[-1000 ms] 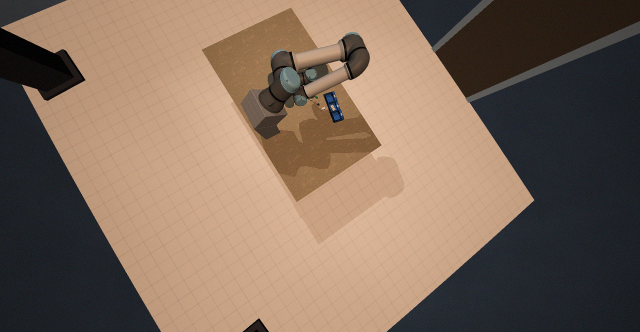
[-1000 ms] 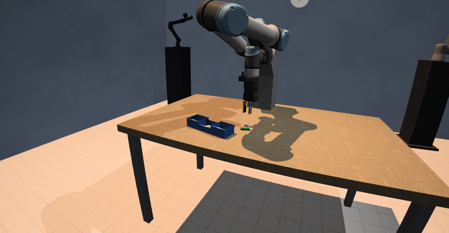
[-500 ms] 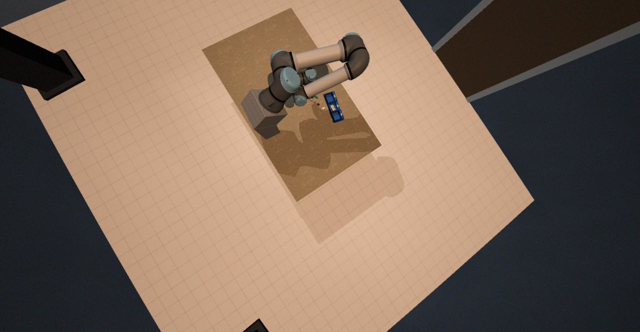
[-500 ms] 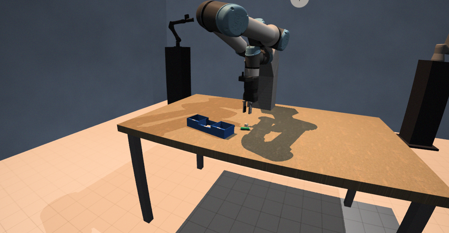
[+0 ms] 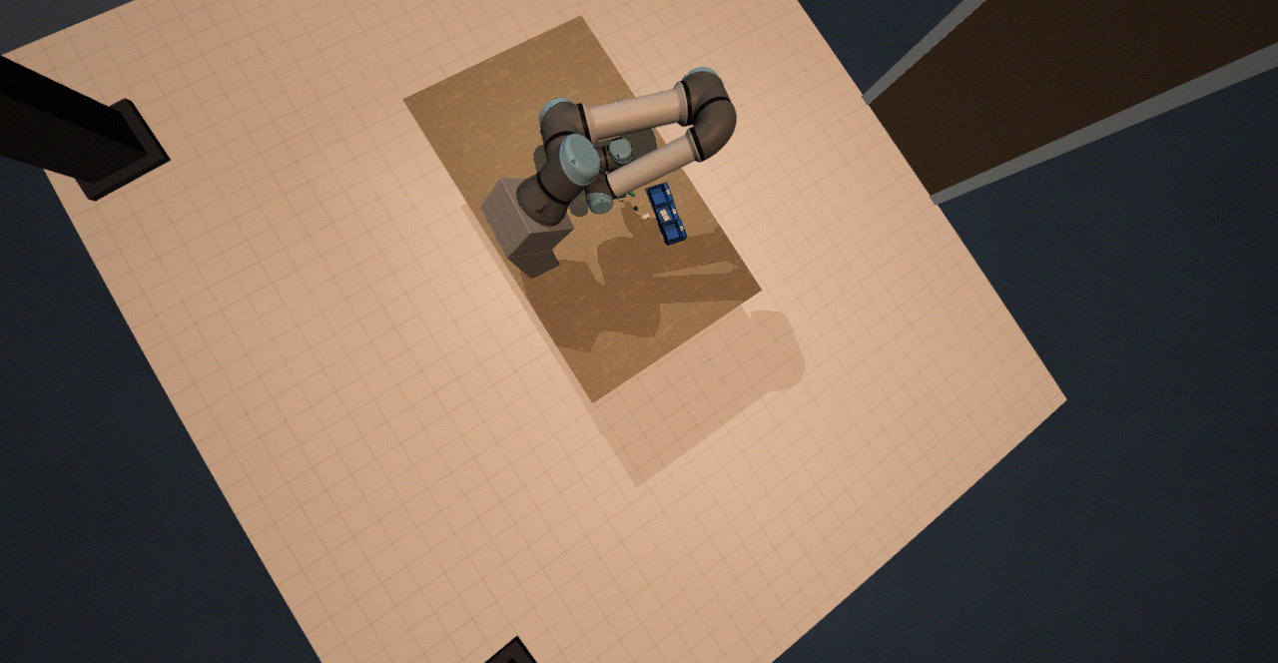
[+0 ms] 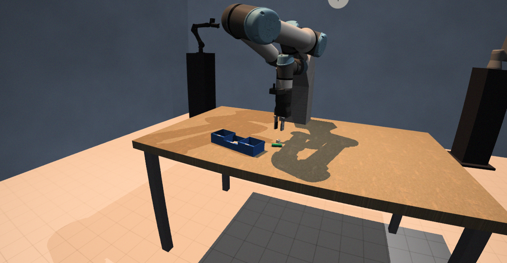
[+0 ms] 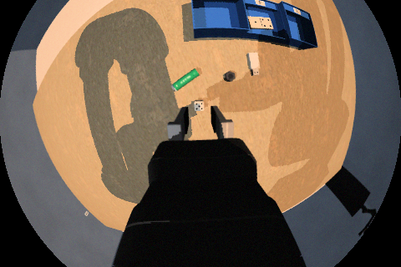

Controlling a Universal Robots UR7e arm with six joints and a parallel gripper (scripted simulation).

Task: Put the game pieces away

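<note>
Right now the pale cube is 80 mm below my hand. The rest, counted from my hand: green cylinder 50 mm ahead, 10 mm to the left, 80 mm below; black piece 30 mm ahead, 70 mm to the right, 80 mm below; pale flat block 40 mm ahead, 120 mm to the right, 80 mm below.
</note>
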